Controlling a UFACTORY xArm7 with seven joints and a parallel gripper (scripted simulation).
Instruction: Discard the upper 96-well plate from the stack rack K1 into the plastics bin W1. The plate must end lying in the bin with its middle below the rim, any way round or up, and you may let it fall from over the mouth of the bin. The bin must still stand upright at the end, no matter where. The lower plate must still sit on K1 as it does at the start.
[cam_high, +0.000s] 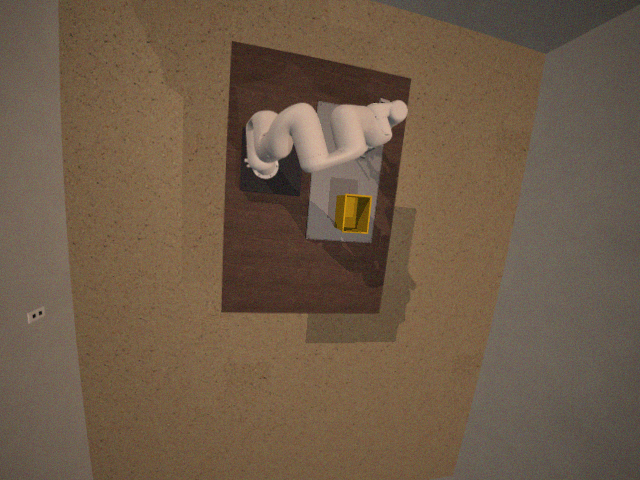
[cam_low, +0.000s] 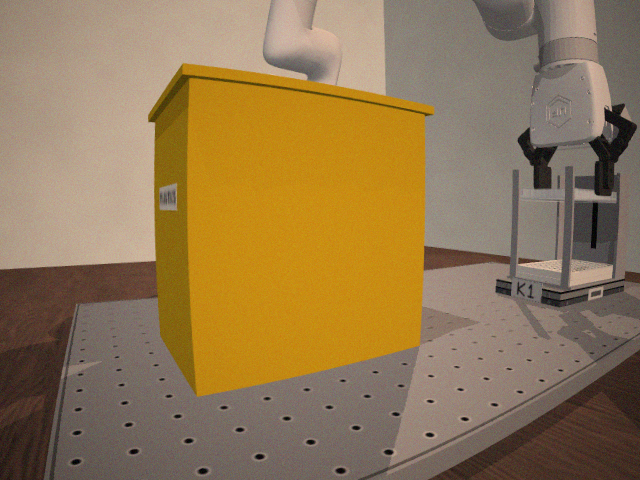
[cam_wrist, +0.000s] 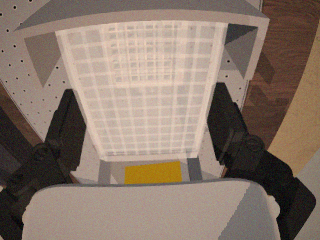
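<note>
The black slot lies 10 mm ahead of my hand, 60 mm to the left of it and 50 mm below it. From my hand the other things lie so: 96-well plate: 10 mm below; then yellow plastics bin W1: 40 mm behind, 390 mm to the right, 50 mm below.
</note>
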